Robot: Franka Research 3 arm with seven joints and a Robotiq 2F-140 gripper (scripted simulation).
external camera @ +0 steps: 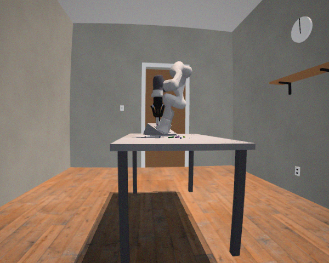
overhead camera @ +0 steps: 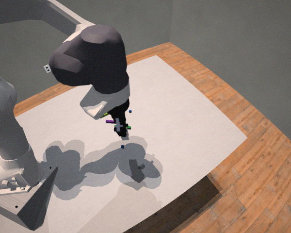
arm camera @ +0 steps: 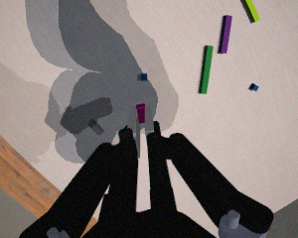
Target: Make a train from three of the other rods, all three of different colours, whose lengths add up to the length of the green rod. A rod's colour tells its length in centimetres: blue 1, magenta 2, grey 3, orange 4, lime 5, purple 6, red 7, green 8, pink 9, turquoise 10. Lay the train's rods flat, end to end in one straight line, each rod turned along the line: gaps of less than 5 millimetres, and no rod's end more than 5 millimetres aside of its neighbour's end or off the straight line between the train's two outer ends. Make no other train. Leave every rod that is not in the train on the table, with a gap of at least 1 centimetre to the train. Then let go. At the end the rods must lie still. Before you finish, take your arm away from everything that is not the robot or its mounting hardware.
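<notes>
My gripper is now 2 cm short of the green rod, 11 cm to the right of it and 13 cm above it. Also, from my hand: magenta rod 3 cm below; grey rod 1 cm ahead, 10 cm to the right, 13 cm below; purple rod 2 cm behind, 17 cm to the left, 13 cm below.
</notes>
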